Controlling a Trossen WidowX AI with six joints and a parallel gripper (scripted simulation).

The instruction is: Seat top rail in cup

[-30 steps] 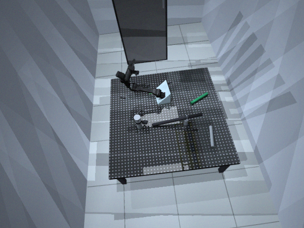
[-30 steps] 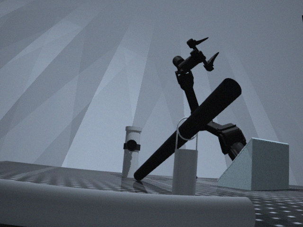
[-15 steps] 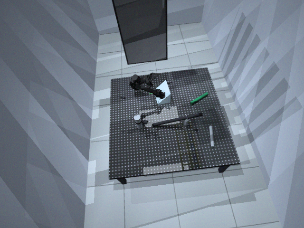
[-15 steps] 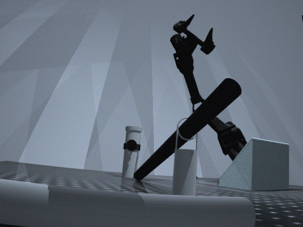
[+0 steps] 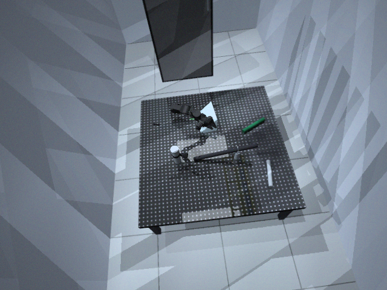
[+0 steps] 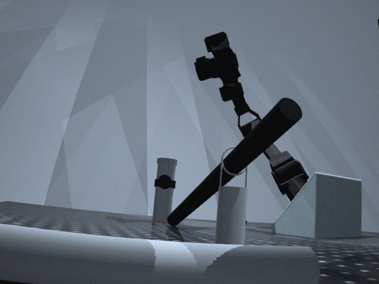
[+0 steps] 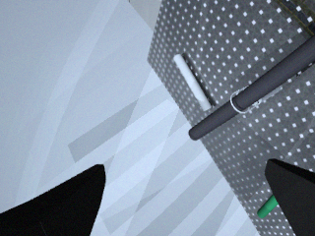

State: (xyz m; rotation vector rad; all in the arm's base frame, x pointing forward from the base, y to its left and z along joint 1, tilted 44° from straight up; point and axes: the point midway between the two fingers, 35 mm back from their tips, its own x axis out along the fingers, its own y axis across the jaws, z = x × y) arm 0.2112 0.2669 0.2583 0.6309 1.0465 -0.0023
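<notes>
My gripper tip is now 6 cm short of the brace band, 29 cm to the left of it and 28 cm above it. The rest, counted from my gripper tip: green rod (29 cm behind, 38 cm to the left, 38 cm below); white rod (20 cm ahead, 44 cm to the left, 38 cm below); small white post (3 cm ahead, 19 cm to the left, 30 cm below).
</notes>
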